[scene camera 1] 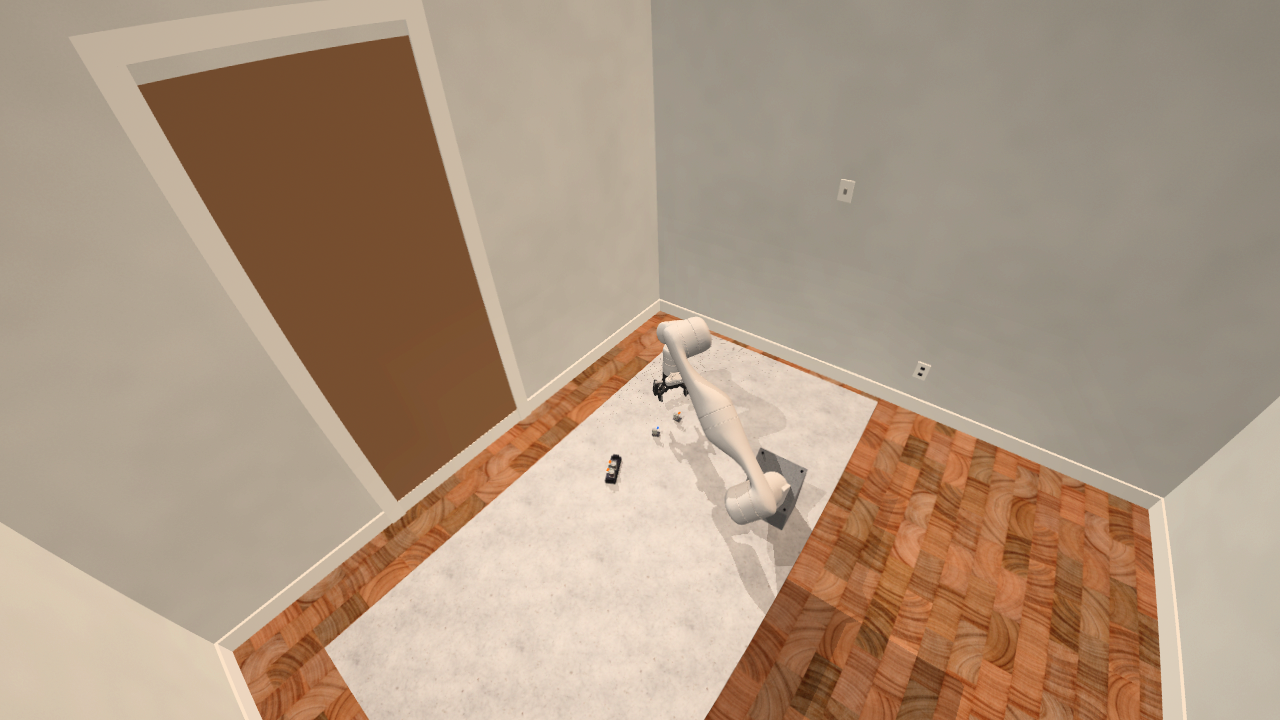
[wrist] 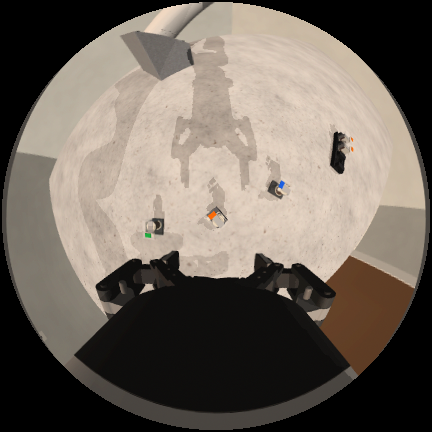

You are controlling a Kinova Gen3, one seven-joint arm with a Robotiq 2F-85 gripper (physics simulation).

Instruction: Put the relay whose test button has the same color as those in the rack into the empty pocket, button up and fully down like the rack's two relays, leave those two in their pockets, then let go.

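Places are measured from the arm's base along level axes (x ahead, y left, z up), in centimetres.
Pixels of known places: gripper, fingertip midpoint: point(scene camera 1: 673, 397) point(wrist: 216, 260); arm's base, origin of the base link: point(scene camera 1: 772, 487).
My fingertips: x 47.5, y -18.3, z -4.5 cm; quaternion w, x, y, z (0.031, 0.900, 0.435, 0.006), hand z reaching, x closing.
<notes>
Ahead of a thing's pixels: the offset from my fingertips to its top centre. Level surfaces: height alone.
The rack {dx +1.4, dy +33.9, dz -5.7 cm} point(scene camera 1: 612, 480) point(wrist: 337, 162) is black and stands at the right in the wrist view. It holds two relays {dx -0.1, dy +36.7, dz -3.1 cm} point(wrist: 344, 142) with orange buttons, and its pocket at the lower end in that view is empty. A loose relay with an orange button {dx -3.4, dy +2.4, dz -3.6 cm} point(wrist: 217, 218) point(scene camera 1: 677, 417) stands on the pale mat. A relay with a blue button {dx -1.2, dy +12.9, dz -3.6 cm} point(wrist: 276, 189) point(scene camera 1: 655, 431) stands between it and the rack. A relay with a green button {dx -8.2, dy -6.6, dz -3.6 cm} point(wrist: 156, 226) is at the left in the wrist view. My gripper point(scene camera 1: 673, 390) point(wrist: 216, 260) is open and empty, above the mat and apart from the relays.
The pale mat {dz -8.0 cm} point(scene camera 1: 501, 573) point(wrist: 290, 90) lies under the relays and the rack. The arm's grey base plate point(scene camera 1: 793, 472) point(wrist: 157, 52) is on the mat's far side from the brown door point(scene camera 1: 331, 241). Walls meet behind the arm.
</notes>
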